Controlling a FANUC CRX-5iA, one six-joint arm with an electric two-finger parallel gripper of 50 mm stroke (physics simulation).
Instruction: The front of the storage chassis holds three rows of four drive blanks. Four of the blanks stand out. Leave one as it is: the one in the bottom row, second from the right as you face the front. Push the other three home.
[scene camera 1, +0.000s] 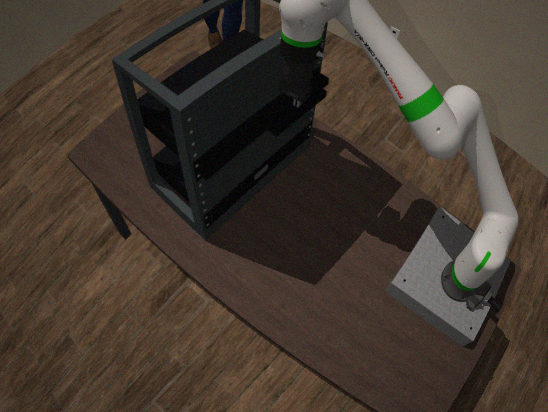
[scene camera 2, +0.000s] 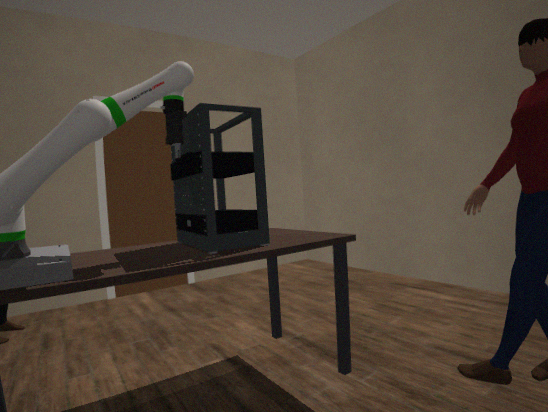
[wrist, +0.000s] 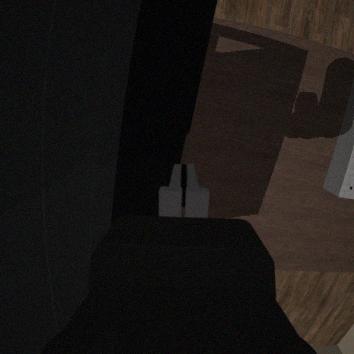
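Where they show: gripper, fingertip midpoint: (scene camera 1: 297, 104) (scene camera 2: 177, 157) (wrist: 183, 176); arm's base, origin of the base link: (scene camera 1: 459, 281) (scene camera 2: 7, 256).
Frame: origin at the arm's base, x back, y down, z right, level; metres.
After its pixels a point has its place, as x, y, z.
Observation:
The storage chassis (scene camera 1: 235, 141) @[-0.685, -0.328, -0.340] (scene camera 2: 233, 164) @[-0.880, -0.297, -0.017] (wrist: 160, 75) @[-0.699, -0.351, -0.077] is a black box in the upper part of the rack, its front facing the robot's base. The front is very dark, so separate drive blanks and rows cannot be told apart. Dark parts jut out near its far right end in scene camera 1; which blanks they are is unclear. My gripper (scene camera 1: 296, 104) @[-0.663, -0.347, -0.146] (scene camera 2: 176, 152) @[-0.663, -0.347, -0.146] (wrist: 183, 176) @[-0.663, -0.347, -0.146] is shut and empty, pointing down at the chassis front. In the wrist view its fingertips overlap the chassis's front edge; whether they touch a blank is hidden.
The grey rack (scene camera 1: 181, 102) @[-0.711, -0.552, -0.460] (scene camera 2: 260, 165) @[-1.001, -0.288, 0.004] stands on the brown table (scene camera 1: 300, 320) @[-0.304, 0.076, -0.438] (scene camera 2: 320, 237) @[-1.311, 0.076, -0.008], with a blank panel and a lower black unit (scene camera 1: 235, 192) @[-0.701, -0.058, -0.337] (scene camera 2: 237, 220) @[-0.884, -0.049, -0.022] below the chassis. The robot's grey base plate (scene camera 1: 425, 270) @[-0.122, 0.000, -0.063] lies at the table's other end. A person (scene camera 2: 532, 150) stands beyond the table.

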